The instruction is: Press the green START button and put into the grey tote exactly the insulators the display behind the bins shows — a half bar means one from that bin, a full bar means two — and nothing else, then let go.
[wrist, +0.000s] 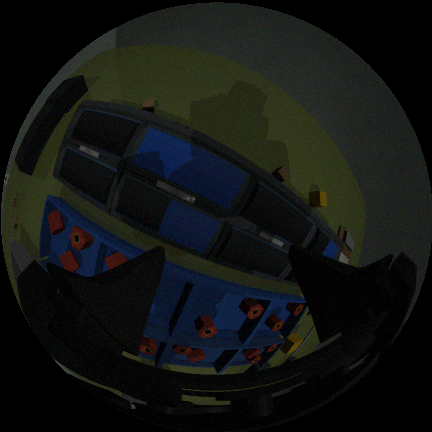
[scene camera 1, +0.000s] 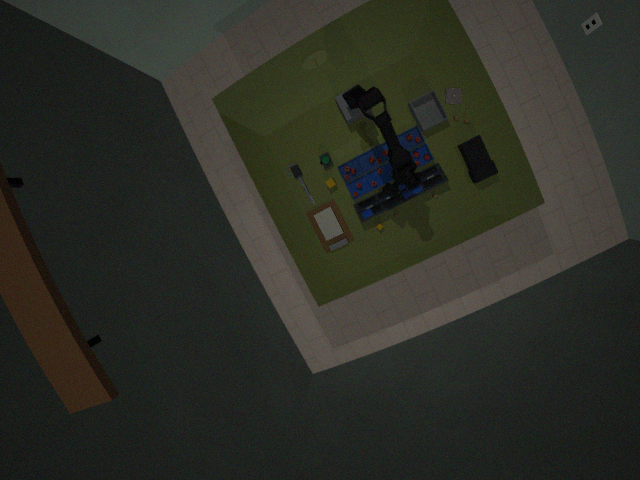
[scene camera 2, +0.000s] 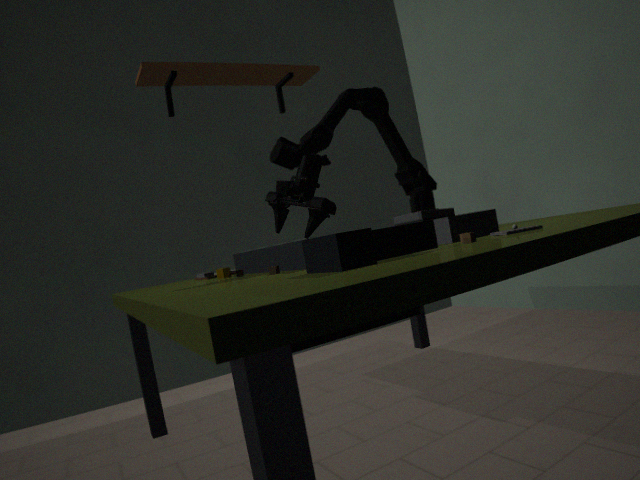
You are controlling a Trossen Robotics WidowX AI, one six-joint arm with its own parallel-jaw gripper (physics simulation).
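Frame: origin at the arm's base, x right, y ahead, z up, level; centimetres.
Seen in the pictures: gripper, fingertip midpoint: (wrist: 229, 253) (scene camera 1: 399, 186) (scene camera 2: 291, 235); arm's base, origin of the base link: (scene camera 1: 354, 101) (scene camera 2: 424, 212).
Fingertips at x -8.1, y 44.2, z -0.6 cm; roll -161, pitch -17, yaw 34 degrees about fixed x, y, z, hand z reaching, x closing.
Pixels of each thing's top centre, then the offset from my fingertips to it. "*": a spot on its surface instead.
- full blue bar, middle of its top: (wrist: 192, 156) (scene camera 1: 413, 192) dx -5.8, dy +4.5, dz -1.4 cm
- green START button, middle of its top: (wrist: 260, 376) (scene camera 1: 325, 159) dx +29.8, dy -23.2, dz -3.7 cm
- grey tote, middle of its top: (scene camera 2: 451, 216) (scene camera 1: 428, 109) dx -23.9, dy -30.4, dz -2.3 cm
- black box, middle of its top: (scene camera 2: 368, 228) (scene camera 1: 479, 158) dx -40.4, dy -1.9, dz -2.1 cm
- wooden-framed board, middle of its top: (scene camera 1: 329, 226) dx +38.1, dy +9.4, dz -5.9 cm
- brush-like tool, surface spot: (scene camera 1: 295, 171) * dx +46.4, dy -22.8, dz -5.8 cm
- square plate, middle of its top: (scene camera 2: 515, 229) (scene camera 1: 454, 95) dx -39.1, dy -34.4, dz -7.1 cm
My gripper (scene camera 2: 293, 234) (wrist: 229, 253) is open and empty, fingers pointing down above the blue bins (scene camera 1: 364, 184) (wrist: 192, 280). Orange-red insulators (scene camera 1: 347, 176) (wrist: 205, 326) lie in several bins; the fingers hide part of them. The dark display (scene camera 1: 436, 178) (wrist: 235, 220) stands behind the bins. In the wrist view, its far row shows one full blue bar (wrist: 210, 182) and a half bar (wrist: 330, 248) at the right end; its near row shows a half bar (wrist: 190, 226). The near row's right end is hidden. The green START button (scene camera 1: 325, 160) is left of the bins. The grey tote (scene camera 1: 428, 112) looks empty.
A black box (scene camera 1: 478, 159) (wrist: 47, 127) is right of the display. A wooden-framed board (scene camera 1: 316, 228), a brush-like tool (scene camera 1: 295, 171) and a yellow cube (scene camera 1: 330, 183) are at left. Another yellow cube (scene camera 1: 379, 227) (scene camera 2: 223, 272) (wrist: 318, 199) lies behind the display. A square plate (scene camera 1: 453, 96) is beside the tote.
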